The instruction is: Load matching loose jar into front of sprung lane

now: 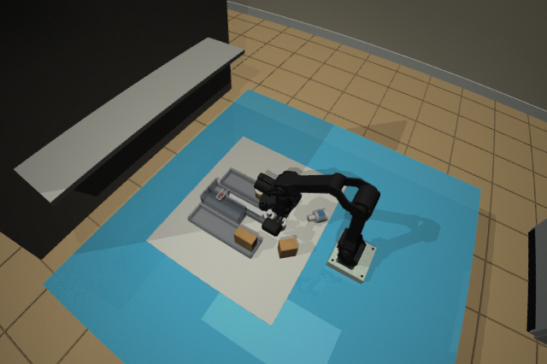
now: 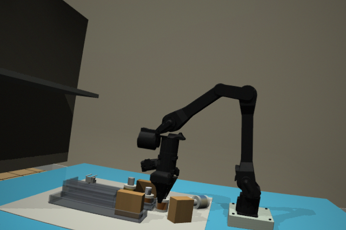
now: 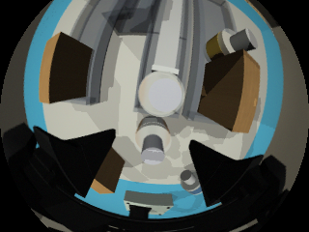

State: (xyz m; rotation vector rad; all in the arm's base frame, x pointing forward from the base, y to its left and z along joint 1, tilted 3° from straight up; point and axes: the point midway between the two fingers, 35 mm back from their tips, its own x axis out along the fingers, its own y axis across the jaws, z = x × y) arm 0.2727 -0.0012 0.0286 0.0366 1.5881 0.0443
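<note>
Now: the sprung lane 200 mm ahead of my gripper tip, 30 mm to the left of it and 20 mm below it. Round my gripper tip: red mark 240 mm ahead, 40 mm to the left, 30 mm above.
</note>
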